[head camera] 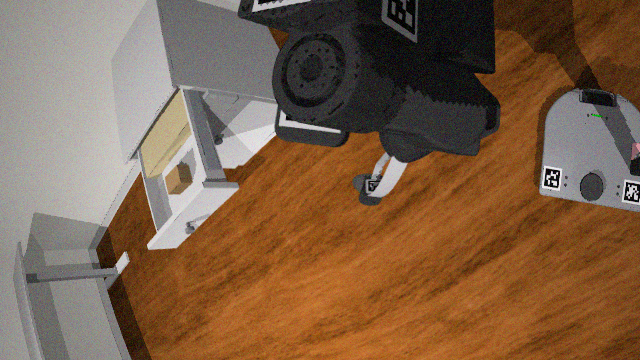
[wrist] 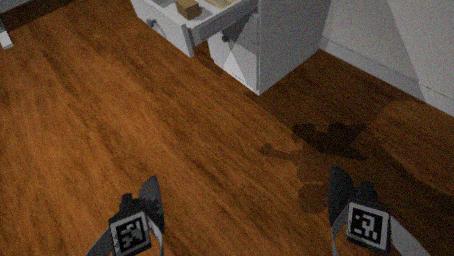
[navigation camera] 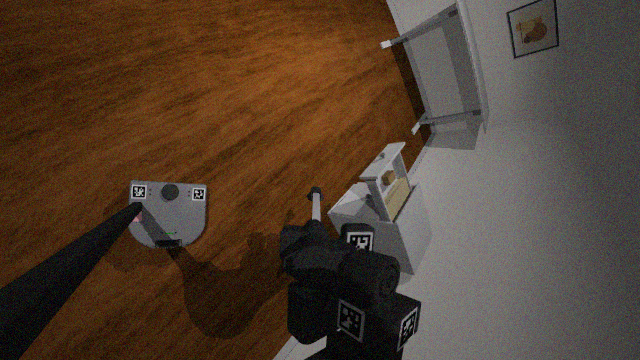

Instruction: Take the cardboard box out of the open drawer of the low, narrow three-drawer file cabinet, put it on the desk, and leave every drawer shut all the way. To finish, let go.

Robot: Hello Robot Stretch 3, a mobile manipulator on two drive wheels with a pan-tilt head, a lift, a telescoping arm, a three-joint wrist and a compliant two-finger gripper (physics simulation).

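The cardboard box [head camera: 178, 179] [navigation camera: 388, 177] [wrist: 188, 9] is a small brown block inside the open drawer [head camera: 192, 216] [navigation camera: 382, 161] [wrist: 167, 29] of the white file cabinet [head camera: 215, 45] [navigation camera: 395, 245] [wrist: 290, 40]. The drawer front stands well out from the cabinet. Below it, the lower front with a knob looks flush; the arm hides part of the cabinet in the head view. My gripper [head camera: 368, 190] [navigation camera: 315, 193] [wrist: 243, 190] is open and empty, over the floor beside the cabinet, apart from the box and drawer. The desk [head camera: 21, 292] [navigation camera: 473, 55] stands beyond the drawer, along the wall.
A long pale yellow block [head camera: 167, 132] [navigation camera: 397, 199] lies behind the box in the drawer. My wheeled base [head camera: 570, 150] [navigation camera: 167, 217] stands on the wood floor, apart from the cabinet. A framed picture [navigation camera: 532, 30] hangs on the wall near the desk.
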